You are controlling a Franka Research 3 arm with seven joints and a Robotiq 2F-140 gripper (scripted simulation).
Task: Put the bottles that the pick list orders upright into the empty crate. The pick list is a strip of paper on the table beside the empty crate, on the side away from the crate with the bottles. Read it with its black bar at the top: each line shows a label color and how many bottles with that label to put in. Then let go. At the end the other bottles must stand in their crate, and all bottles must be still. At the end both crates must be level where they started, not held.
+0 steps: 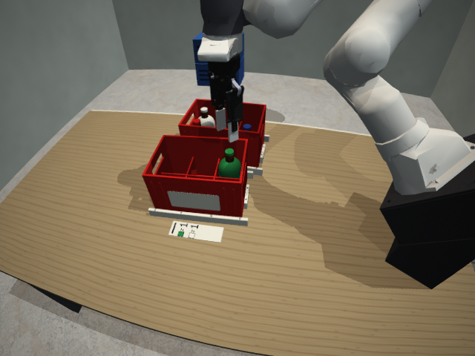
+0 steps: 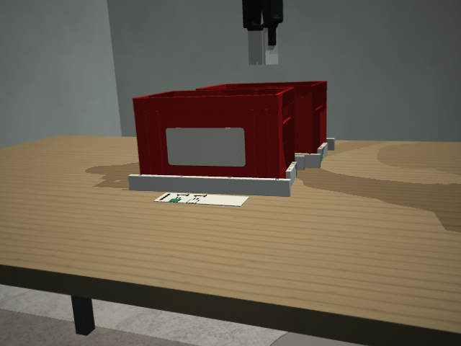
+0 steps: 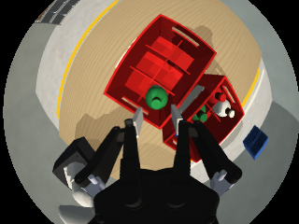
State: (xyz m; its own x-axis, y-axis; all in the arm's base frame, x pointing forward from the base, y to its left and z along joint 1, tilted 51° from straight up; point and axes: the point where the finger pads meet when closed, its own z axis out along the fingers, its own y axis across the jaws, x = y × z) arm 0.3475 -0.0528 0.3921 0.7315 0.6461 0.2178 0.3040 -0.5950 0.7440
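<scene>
My hand is 5 cm short of the white-label bottle, 26 cm to the left of it and 17 cm above it. Also, from my hand: blue-capped bottle 8 cm behind, 12 cm to the right, 17 cm below; then pick list 13 cm ahead, 15 cm to the left, 25 cm below; then red-capped bottle 8 cm ahead, 19 cm to the right, 17 cm below.
</scene>
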